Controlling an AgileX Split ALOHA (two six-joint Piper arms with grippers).
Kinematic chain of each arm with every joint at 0, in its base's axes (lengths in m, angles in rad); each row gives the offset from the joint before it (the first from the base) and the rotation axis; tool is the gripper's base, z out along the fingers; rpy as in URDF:
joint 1: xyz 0 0 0.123 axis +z
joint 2: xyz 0 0 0 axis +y
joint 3: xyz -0.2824 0 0.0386 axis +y
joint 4: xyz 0.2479 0 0.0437 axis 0.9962 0 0.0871
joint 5: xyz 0 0 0 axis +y
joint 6: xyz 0.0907 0 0.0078 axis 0.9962 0 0.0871
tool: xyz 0 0 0 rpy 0 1.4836 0
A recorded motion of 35 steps. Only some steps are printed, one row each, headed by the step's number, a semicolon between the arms.
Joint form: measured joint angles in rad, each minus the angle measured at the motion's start. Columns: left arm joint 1, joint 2, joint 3, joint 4, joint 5, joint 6; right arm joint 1, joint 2, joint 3, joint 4, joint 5, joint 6.
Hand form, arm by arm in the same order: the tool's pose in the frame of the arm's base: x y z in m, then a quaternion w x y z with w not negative. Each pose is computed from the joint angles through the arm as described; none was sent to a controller.
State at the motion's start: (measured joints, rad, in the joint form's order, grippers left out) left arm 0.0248 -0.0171 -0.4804 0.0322 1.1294 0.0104; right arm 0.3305 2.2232 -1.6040 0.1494 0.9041 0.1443
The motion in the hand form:
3: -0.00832 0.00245 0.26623 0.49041 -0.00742 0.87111 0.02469; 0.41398 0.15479 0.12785 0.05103 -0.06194 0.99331 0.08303
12: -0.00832 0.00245 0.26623 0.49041 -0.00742 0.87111 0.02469; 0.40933 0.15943 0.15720 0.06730 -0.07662 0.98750 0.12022
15: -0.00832 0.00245 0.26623 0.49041 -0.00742 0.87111 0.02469; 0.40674 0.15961 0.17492 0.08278 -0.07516 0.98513 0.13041
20: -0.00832 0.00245 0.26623 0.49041 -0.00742 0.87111 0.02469; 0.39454 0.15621 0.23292 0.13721 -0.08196 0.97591 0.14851
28: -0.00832 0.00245 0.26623 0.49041 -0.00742 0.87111 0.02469; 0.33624 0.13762 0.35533 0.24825 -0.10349 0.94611 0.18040
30: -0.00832 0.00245 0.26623 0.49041 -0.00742 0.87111 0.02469; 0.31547 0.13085 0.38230 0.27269 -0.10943 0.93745 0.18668
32: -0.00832 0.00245 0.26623 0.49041 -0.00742 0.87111 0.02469; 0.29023 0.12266 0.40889 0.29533 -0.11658 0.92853 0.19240
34: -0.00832 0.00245 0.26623 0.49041 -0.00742 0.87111 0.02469; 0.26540 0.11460 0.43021 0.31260 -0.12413 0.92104 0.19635
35: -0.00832 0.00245 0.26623 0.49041 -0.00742 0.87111 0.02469; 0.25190 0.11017 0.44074 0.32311 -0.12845 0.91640 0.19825
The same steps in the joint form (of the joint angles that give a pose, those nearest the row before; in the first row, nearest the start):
3: -0.0001 0.0000 0.0000 0.0000 0.0000 0.0000; 0.0000 -0.0035 0.0000 0.0197 0.0017 -0.0338
12: -0.0001 0.0000 0.0000 0.0000 0.0000 0.0000; 0.0000 -0.0689 0.0010 0.0995 0.0240 -0.1005
15: -0.0001 0.0000 0.0000 0.0000 0.0000 0.0000; 0.0000 -0.1101 0.0028 0.1129 0.0285 -0.1003
20: -0.0001 0.0000 0.0000 0.0000 0.0000 0.0000; 0.0000 -0.2455 0.0029 0.1195 0.0481 -0.1015
28: -0.0001 0.0000 0.0000 0.0000 0.0000 0.0000; 0.0000 -0.5622 0.0040 0.1237 0.1257 -0.1045
30: -0.0001 0.0000 0.0000 0.0000 0.0000 0.0000; 0.0000 -0.6427 0.0040 0.1237 0.1530 -0.1045
32: -0.0001 0.0000 0.0000 0.0000 0.0000 0.0000; 0.0000 -0.7298 0.0040 0.1236 0.1906 -0.1045
34: -0.0001 0.0000 0.0000 0.0000 0.0000 0.0000; 0.0000 -0.8082 0.0040 0.1236 0.2311 -0.1056
35: -0.0001 0.0000 0.0000 0.0000 0.0000 0.0000; 0.0000 -0.8495 0.0040 0.1236 0.2496 -0.1075

